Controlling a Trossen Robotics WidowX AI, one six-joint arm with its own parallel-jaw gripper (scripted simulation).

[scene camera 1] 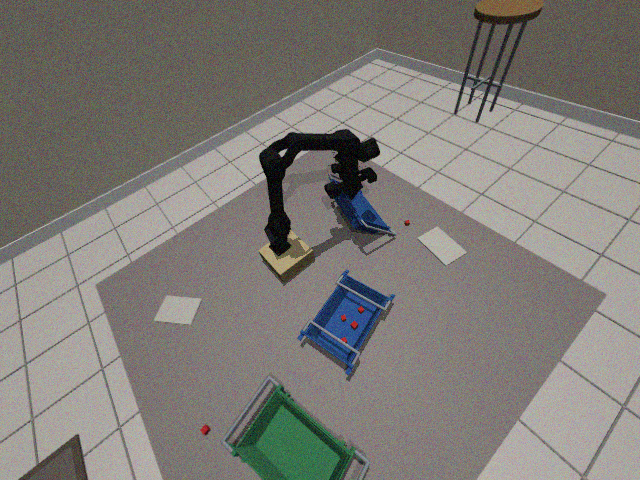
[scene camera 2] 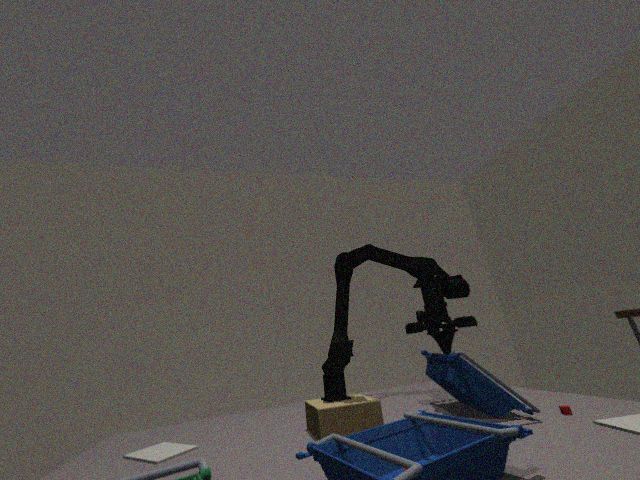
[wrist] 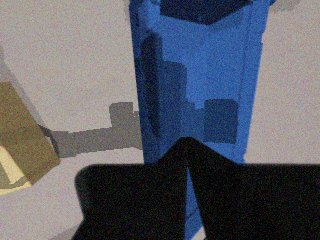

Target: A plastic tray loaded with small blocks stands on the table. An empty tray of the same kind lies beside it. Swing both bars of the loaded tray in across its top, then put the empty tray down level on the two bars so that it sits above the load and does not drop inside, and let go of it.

Labels:
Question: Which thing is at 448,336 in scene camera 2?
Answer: My gripper.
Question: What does my gripper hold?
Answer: Nothing.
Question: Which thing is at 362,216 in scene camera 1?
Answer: A blue tray.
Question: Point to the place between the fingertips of my gripper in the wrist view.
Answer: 185,142

